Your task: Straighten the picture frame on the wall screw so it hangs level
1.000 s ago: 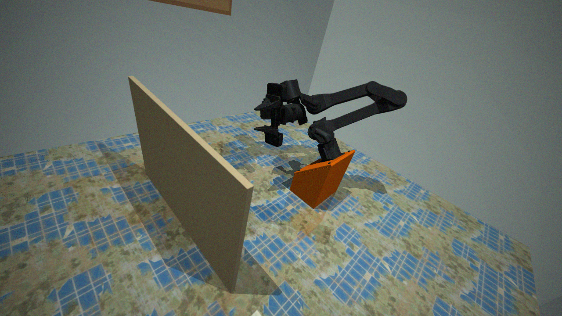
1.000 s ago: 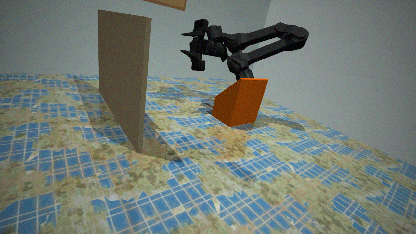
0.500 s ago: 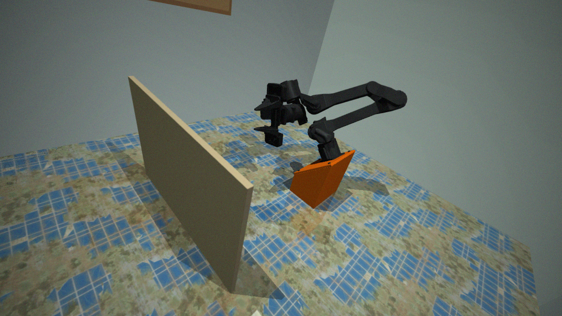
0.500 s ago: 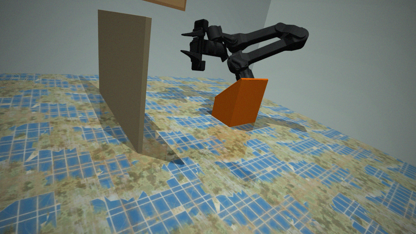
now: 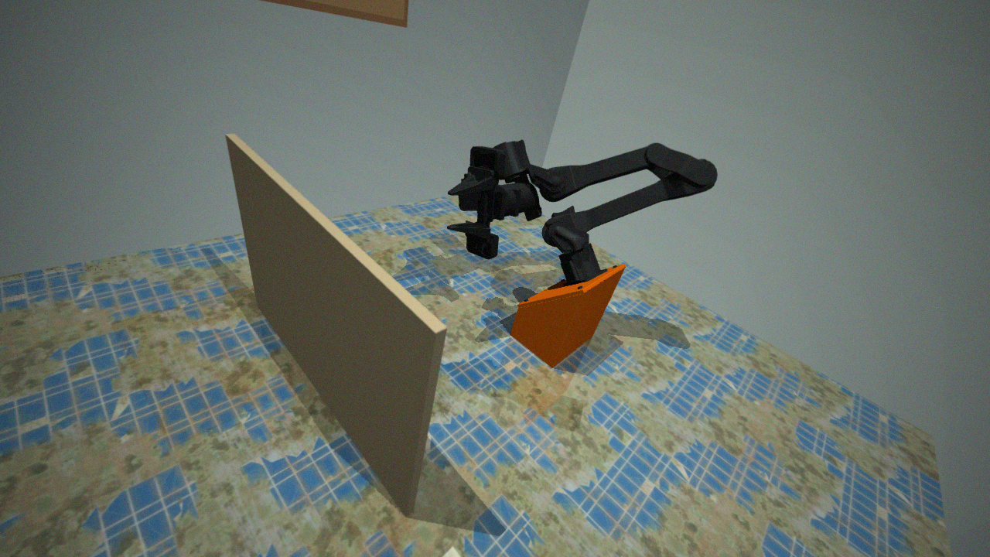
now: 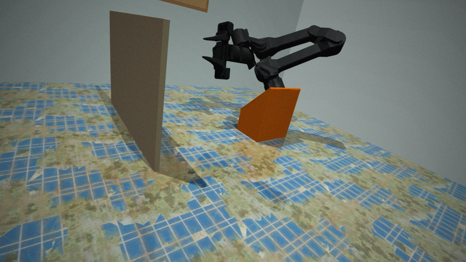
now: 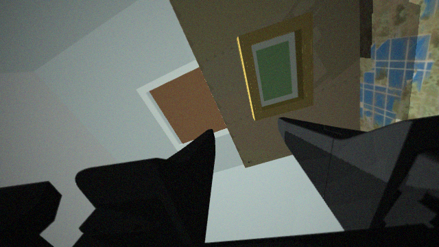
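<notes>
Now: the picture frame 21 cm ahead of my gripper tip, 9 cm below it and 3 cm to the left of it. Also, from my gripper tip: wall panel (22 cm ahead, 10 cm below, 3 cm to the left).
</notes>
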